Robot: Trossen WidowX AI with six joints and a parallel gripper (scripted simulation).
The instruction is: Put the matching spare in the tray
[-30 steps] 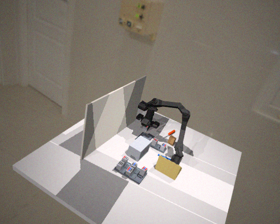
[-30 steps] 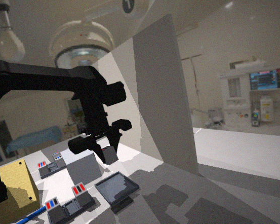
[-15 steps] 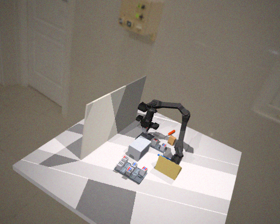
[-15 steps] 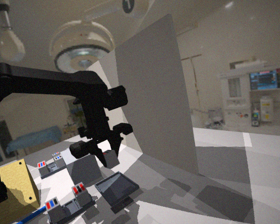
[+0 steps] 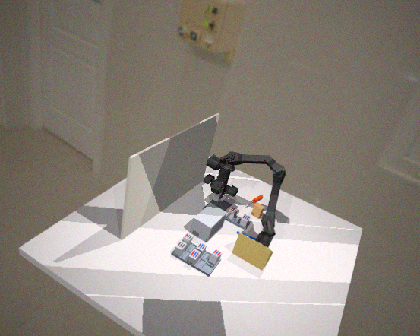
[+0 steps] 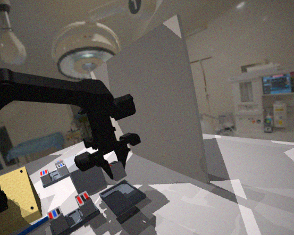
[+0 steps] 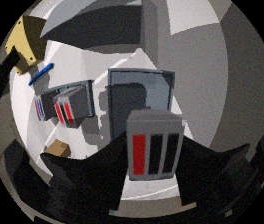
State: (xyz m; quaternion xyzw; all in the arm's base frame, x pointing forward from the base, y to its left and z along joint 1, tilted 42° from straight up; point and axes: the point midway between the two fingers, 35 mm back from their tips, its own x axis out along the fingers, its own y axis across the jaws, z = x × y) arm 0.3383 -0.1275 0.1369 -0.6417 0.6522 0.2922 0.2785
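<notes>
My gripper tip is now 70 mm above the tray and 10 mm past it. The rest, counted from my gripper tip: spare (30 mm above); then grey box (200 mm to the left, 50 mm behind, 20 mm below); then holder (150 mm behind, 60 mm below, 20 mm to the left).
</notes>
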